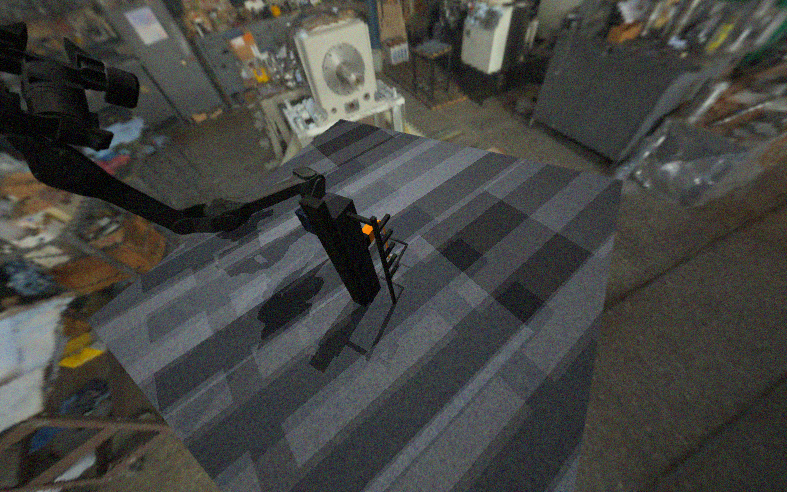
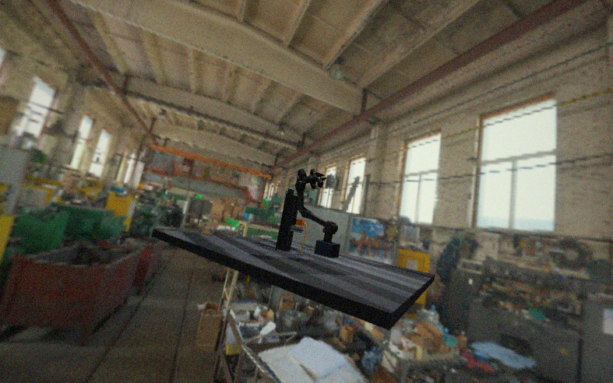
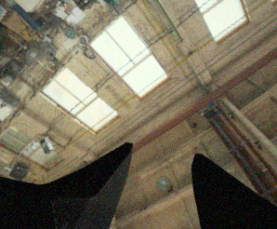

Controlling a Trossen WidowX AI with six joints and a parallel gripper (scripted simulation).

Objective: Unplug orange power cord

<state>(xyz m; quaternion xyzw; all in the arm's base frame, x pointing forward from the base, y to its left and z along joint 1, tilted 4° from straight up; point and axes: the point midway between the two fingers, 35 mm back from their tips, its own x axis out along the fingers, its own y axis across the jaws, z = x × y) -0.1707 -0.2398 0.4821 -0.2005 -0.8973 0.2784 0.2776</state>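
The orange plug is 46 cm ahead of my gripper tip, 41 cm below it and 11 cm to the left of it.
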